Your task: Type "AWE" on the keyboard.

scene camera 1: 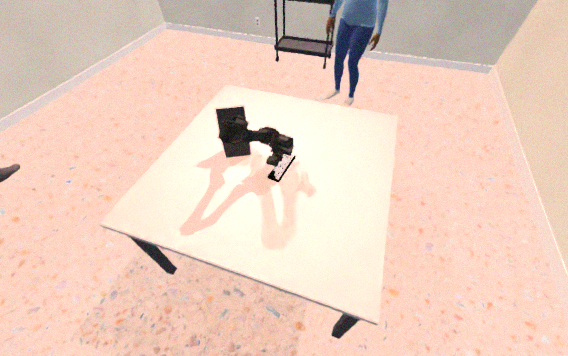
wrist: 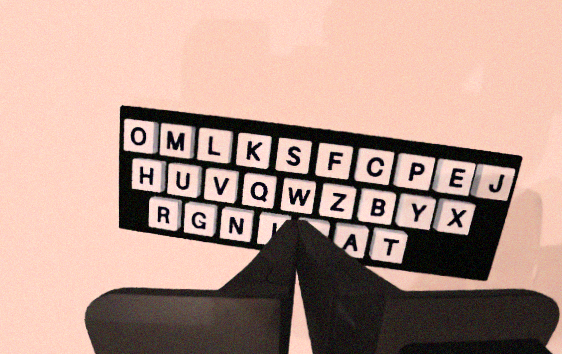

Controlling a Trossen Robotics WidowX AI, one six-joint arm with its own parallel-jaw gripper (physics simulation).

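Frame: origin at the arm's base, x back, y right, z up, level; millimetres.
Where they show: gripper, between the fingertips: (scene camera 1: 281, 161) (wrist: 295, 229).
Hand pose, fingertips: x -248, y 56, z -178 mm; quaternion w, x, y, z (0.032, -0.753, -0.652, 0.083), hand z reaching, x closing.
Things, the pixels of their centre, and the offset from my fingertips. Level surfaces: height alone.
- black keyboard, middle of its body: (wrist: 307, 194) (scene camera 1: 282, 166) dx -7, dy +7, dz -32 mm
- W key, middle of its body: (wrist: 298, 195) dx -8, dy +2, dz -27 mm
- E key, middle of its body: (wrist: 453, 177) dx -10, dy +80, dz -27 mm
- white table, height of its surface: dz -40 mm
The black keyboard (scene camera 1: 282, 168) (wrist: 445, 255) with white letter keys lies on the table, slightly turned in the wrist view. My gripper (wrist: 295, 229) is shut and empty. In the wrist view its tips overlap the bottom row between the I key and the A key, just below the W key (wrist: 298, 196), and partly hide the I key and the key beside it. The A key (wrist: 352, 243) is right of the tips, with its lower part near the right finger. The E key (wrist: 455, 177) is in the top row at the right, next to the J key. The tips' height above the keys is hard to tell.
The white table (scene camera 1: 330, 240) carries the arm's black base plate (scene camera 1: 237, 148), behind and left of the keyboard. A person (scene camera 1: 353, 45) stands behind the table, near a black shelf cart (scene camera 1: 303, 46). Arm shadows fall across the table top.
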